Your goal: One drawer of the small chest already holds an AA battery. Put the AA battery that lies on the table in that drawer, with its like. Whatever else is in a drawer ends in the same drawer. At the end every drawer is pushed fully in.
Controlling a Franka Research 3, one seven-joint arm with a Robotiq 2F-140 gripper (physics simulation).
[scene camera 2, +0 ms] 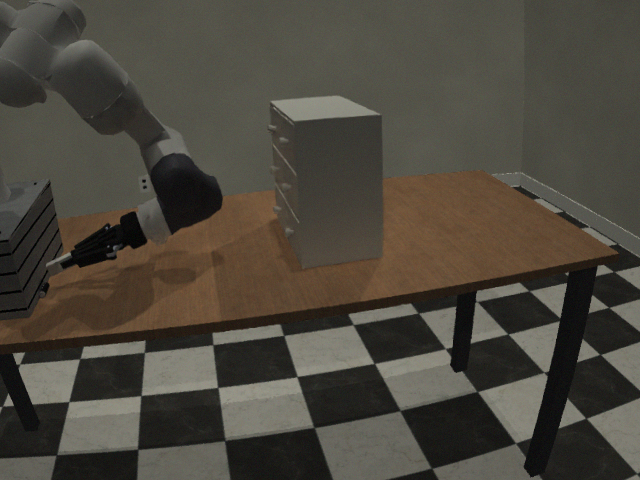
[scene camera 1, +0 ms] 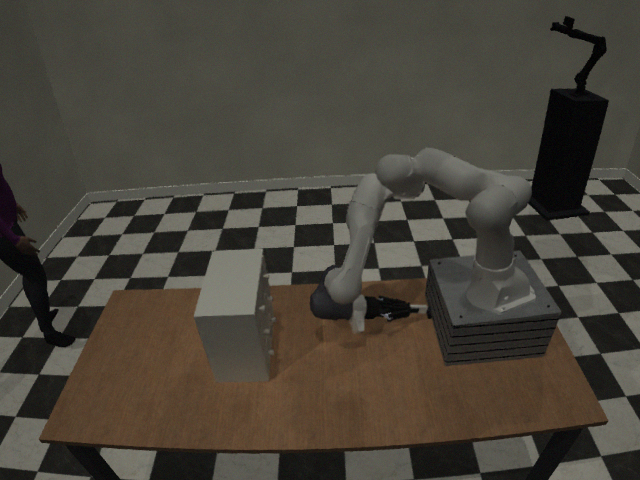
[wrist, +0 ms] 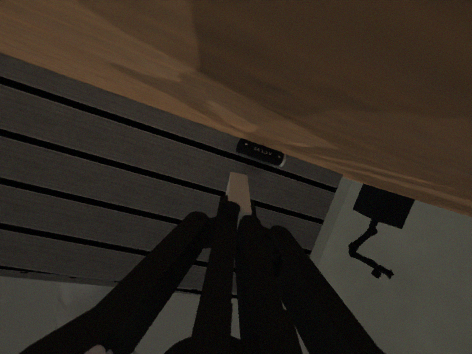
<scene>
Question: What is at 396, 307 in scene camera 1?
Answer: The gripper.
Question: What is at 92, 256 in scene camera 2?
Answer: The gripper.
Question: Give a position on an AA battery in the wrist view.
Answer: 246, 147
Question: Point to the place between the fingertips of the gripper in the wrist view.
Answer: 235, 186
</scene>
